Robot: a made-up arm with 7 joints. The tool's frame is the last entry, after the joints.
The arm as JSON. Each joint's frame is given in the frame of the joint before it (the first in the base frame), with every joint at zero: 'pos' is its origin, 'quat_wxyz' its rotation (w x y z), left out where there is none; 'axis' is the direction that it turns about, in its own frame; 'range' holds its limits. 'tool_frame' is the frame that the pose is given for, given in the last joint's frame.
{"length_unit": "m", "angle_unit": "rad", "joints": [
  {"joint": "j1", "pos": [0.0, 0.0, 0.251], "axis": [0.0, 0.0, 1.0], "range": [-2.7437, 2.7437]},
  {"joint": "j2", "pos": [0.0, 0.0, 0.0], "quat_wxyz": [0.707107, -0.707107, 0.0, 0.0], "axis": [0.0, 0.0, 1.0], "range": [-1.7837, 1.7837]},
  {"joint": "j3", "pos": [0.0, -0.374, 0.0], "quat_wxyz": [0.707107, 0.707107, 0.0, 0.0], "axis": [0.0, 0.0, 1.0], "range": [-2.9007, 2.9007]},
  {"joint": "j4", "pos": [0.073, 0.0, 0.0], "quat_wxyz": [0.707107, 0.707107, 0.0, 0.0], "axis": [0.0, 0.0, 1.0], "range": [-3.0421, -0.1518]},
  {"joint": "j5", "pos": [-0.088, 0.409, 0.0], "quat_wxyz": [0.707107, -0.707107, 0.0, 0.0], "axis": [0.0, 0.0, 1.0], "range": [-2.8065, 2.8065]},
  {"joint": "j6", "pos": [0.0, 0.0, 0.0], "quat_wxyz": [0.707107, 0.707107, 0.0, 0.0], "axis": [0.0, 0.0, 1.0], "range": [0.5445, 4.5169]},
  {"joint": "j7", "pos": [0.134, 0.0, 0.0], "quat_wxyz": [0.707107, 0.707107, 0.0, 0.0], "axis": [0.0, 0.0, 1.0], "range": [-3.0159, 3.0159]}
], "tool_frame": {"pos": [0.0, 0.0, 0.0]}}
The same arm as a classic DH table. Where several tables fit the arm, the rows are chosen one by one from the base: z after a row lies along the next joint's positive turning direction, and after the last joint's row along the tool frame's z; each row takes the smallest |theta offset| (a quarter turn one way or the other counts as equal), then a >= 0, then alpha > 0; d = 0 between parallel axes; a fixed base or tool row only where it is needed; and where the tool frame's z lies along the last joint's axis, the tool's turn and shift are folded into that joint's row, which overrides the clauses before.
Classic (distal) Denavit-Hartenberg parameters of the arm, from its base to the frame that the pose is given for. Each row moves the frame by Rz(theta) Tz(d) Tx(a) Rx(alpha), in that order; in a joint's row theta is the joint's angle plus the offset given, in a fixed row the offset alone. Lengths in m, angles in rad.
j1: theta_offset 0  d 0.251  a 0  alpha -1.5708
j2: theta_offset 0  d 0  a 0  alpha 1.5708
j3: theta_offset 0  d 0.374  a 0.073  alpha 1.5708
j4: theta_offset 0  d 0  a -0.088  alpha -1.5708
j5: theta_offset 0  d 0.409  a 0  alpha 1.5708
j6: theta_offset 0  d 0  a 0.134  alpha 1.5708
j7: theta_offset 0  d 0  a 0  alpha 0
Joint limits (rad, base to tool): -2.7437..2.7437 -1.7837..1.7837 -2.9007..2.9007 -3.0421..-0.1518 -2.8065..2.8065 0.5445..4.5169 -3.0159..3.0159

